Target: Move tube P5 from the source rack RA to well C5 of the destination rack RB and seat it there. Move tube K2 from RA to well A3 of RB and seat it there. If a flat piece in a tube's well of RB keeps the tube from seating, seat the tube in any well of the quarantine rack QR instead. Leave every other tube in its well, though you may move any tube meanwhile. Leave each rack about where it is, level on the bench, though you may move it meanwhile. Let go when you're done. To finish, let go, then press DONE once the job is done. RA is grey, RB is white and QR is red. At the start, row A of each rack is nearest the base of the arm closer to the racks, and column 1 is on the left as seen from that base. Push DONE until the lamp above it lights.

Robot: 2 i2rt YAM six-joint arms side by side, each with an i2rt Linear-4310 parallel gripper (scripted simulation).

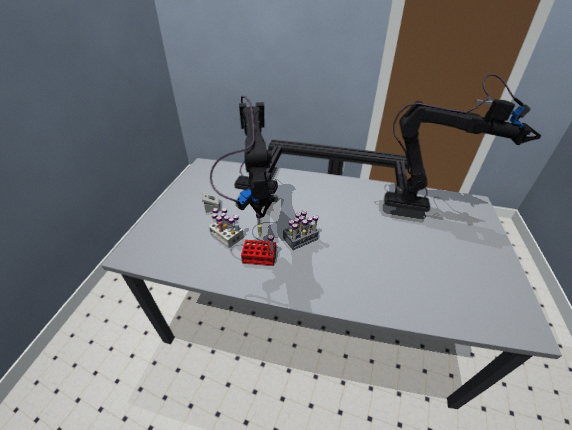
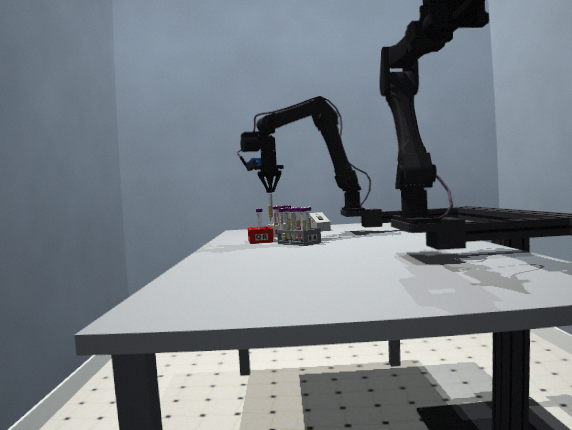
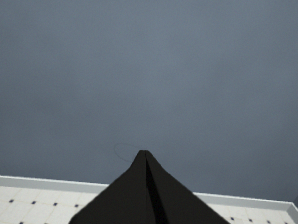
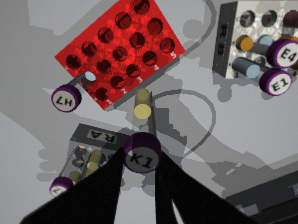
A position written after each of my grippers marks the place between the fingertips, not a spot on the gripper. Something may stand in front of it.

In view: my left gripper (image 3: 143, 158), my right gripper (image 2: 270, 192), a red rack QR (image 1: 260, 251), a grey rack RA (image 4: 92, 138) and a tube (image 4: 66, 98).
My right gripper is seen too in image 4 (image 4: 140, 157). Image 3 does not show the red rack QR: it is out of frame. Image 3 misses the grey rack RA: it is out of frame.
